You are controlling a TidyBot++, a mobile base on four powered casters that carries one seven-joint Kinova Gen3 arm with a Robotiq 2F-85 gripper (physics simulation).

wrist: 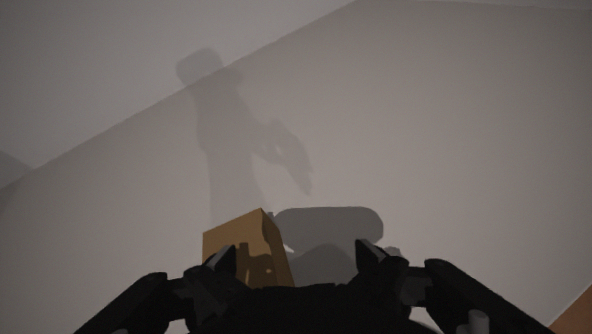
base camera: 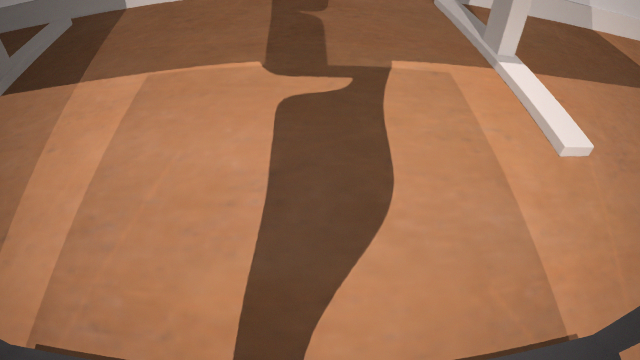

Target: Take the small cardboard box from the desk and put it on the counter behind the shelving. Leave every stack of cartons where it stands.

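The small cardboard box is at the lower middle of the wrist view, on the pale desk top. Its corner points up in the picture, with one broad face and a narrow darker side showing. My gripper is open, and nothing is held between its fingers. The left finger overlaps the box in the picture, and the right finger is well to the box's right. The lower part of the box is hidden behind the finger and the gripper body. The counter, the shelving and the carton stacks do not show in either view.
In the base camera view, a white leg with a long foot stands on the brown floor at the right. Part of another white support shows at the upper left. The arm's dark shadow crosses the floor. Floor shows past the desk edge at the wrist view's lower right.
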